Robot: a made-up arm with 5 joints.
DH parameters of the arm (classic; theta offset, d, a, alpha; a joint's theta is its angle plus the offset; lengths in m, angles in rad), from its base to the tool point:
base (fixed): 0 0 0.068 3.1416
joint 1: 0 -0.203 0.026 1.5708
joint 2: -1.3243 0 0.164 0
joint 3: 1.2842 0 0.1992 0
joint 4: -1.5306 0.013 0 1.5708
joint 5: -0.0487 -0.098 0 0
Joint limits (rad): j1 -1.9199..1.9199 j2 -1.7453..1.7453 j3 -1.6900..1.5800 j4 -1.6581..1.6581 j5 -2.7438..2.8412
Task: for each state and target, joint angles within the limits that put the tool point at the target. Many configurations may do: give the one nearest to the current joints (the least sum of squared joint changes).
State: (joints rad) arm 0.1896 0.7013 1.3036 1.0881 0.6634
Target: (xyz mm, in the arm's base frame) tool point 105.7 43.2 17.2
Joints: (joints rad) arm -0.6245 0.9278 0.8832 0.7480 0.6634
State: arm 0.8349 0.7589 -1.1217 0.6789 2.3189
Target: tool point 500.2 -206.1 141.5
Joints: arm 0.4721 1.3399 -1.1906 0.2402 2.3189
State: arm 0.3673 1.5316 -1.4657 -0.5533 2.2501
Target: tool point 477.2 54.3 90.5
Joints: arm -0.1004 1.7453 -1.1089 -1.3808 2.2501
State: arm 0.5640 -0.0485 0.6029 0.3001 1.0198
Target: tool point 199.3 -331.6 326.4
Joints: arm 1.2302 -0.0236 0.1363 0.1145 1.0198
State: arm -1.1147 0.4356 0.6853 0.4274 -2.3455
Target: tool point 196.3 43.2 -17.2
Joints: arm -0.2286 0.8901 0.7271 0.3605 -2.3455
